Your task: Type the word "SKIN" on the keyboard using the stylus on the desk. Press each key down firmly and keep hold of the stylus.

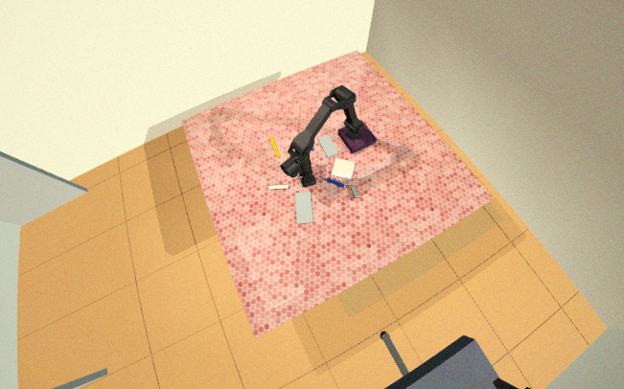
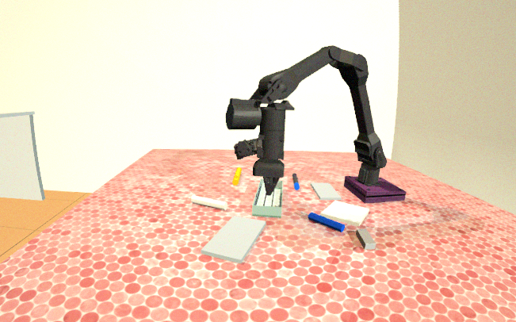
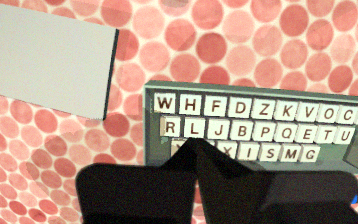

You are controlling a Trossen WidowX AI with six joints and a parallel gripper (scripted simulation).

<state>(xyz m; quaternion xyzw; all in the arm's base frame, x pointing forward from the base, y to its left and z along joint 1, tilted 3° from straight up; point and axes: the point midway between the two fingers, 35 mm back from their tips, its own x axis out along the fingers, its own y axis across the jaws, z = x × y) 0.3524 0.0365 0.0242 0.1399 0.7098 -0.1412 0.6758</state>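
Right now my gripper tip is 9 cm past the stylus, 8 cm to the right of it and 3 cm above it. From my gripper tip the other things lie so: white pad: 18 cm behind, 8 cm to the left, 4 cm below; then grey slab: 11 cm to the left, 10 cm ahead, 4 cm below; then white cylinder: 14 cm ahead, 5 cm to the right, 3 cm below.
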